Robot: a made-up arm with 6 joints. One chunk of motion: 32 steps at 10 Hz.
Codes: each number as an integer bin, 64 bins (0 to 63) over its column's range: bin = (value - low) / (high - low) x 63, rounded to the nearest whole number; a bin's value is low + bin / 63 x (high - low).
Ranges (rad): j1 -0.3..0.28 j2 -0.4..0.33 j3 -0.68..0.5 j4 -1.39..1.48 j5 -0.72..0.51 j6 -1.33..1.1
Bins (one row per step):
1: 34 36 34 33 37 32
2: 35 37 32 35 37 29
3: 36 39 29 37 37 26
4: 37 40 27 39 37 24
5: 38 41 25 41 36 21
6: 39 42 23 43 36 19
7: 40 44 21 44 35 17
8: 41 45 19 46 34 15
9: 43 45 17 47 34 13
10: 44 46 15 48 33 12
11: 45 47 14 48 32 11
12: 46 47 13 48 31 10
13: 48 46 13 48 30 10
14: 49 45 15 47 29 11
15: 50 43 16 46 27 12
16: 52 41 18 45 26 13
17: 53 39 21 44 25 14
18: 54 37 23 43 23 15
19: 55 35 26 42 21 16
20: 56 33 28 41 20 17
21: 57 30 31 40 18 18
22: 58 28 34 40 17 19
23: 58 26 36 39 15 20
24: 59 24 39 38 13 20
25: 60 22 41 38 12 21
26: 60 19 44 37 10 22
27: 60 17 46 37 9 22
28: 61 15 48 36 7 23
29: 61 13 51 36 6 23
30: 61 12 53 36 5 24
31: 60 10 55 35 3 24
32: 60 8 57 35 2 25
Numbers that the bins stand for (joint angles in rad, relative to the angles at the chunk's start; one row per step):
1: 0.0130 0.0171 -0.0432 0.1133 0.0024 -0.0957
2: 0.0222 0.0287 -0.0806 0.2044 0.0024 -0.2114
3: 0.0314 0.0519 -0.1368 0.2956 0.0024 -0.3271
4: 0.0406 0.0635 -0.1743 0.3867 0.0024 -0.4043
5: 0.0498 0.0751 -0.2117 0.4778 -0.0171 -0.5200
6: 0.0590 0.0867 -0.2492 0.5689 -0.0171 -0.5971
7: 0.0683 0.1098 -0.2867 0.6144 -0.0367 -0.6743
8: 0.0775 0.1214 -0.3241 0.7056 -0.0562 -0.7514
9: 0.0959 0.1214 -0.3616 0.7511 -0.0562 -0.8286
10: 0.1051 0.1330 -0.3990 0.7967 -0.0757 -0.8671
11: 0.1143 0.1446 -0.4178 0.7967 -0.0952 -0.9057
12: 0.1235 0.1446 -0.4365 0.7967 -0.1148 -0.9443
13: 0.1419 0.1330 -0.4365 0.7967 -0.1343 -0.9443
14: 0.1511 0.1214 -0.3990 0.7511 -0.1538 -0.9057
15: 0.1603 0.0983 -0.3803 0.7056 -0.1929 -0.8671
16: 0.1787 0.0751 -0.3429 0.6600 -0.2124 -0.8286
17: 0.1879 0.0519 -0.2867 0.6144 -0.2319 -0.7900
18: 0.1971 0.0287 -0.2492 0.5689 -0.2710 -0.7514
19: 0.2063 0.0056 -0.1930 0.5233 -0.3100 -0.7129
20: 0.2156 -0.0176 -0.1556 0.4778 -0.3295 -0.6743
21: 0.2248 -0.0524 -0.0994 0.4322 -0.3686 -0.6357
22: 0.2340 -0.0756 -0.0432 0.4322 -0.3881 -0.5971
23: 0.2340 -0.0987 -0.0057 0.3867 -0.4271 -0.5586
24: 0.2432 -0.1219 0.0505 0.3411 -0.4662 -0.5586
25: 0.2524 -0.1451 0.0879 0.3411 -0.4857 -0.5200
26: 0.2524 -0.1798 0.1441 0.2956 -0.5248 -0.4814
27: 0.2524 -0.2030 0.1816 0.2956 -0.5443 -0.4814
28: 0.2616 -0.2262 0.2190 0.2500 -0.5833 -0.4429
29: 0.2616 -0.2494 0.2752 0.2500 -0.6029 -0.4429
30: 0.2616 -0.2610 0.3127 0.2500 -0.6224 -0.4043
31: 0.2524 -0.2841 0.3502 0.2044 -0.6614 -0.4043
32: 0.2524 -0.3073 0.3876 0.2044 -0.6810 -0.3657

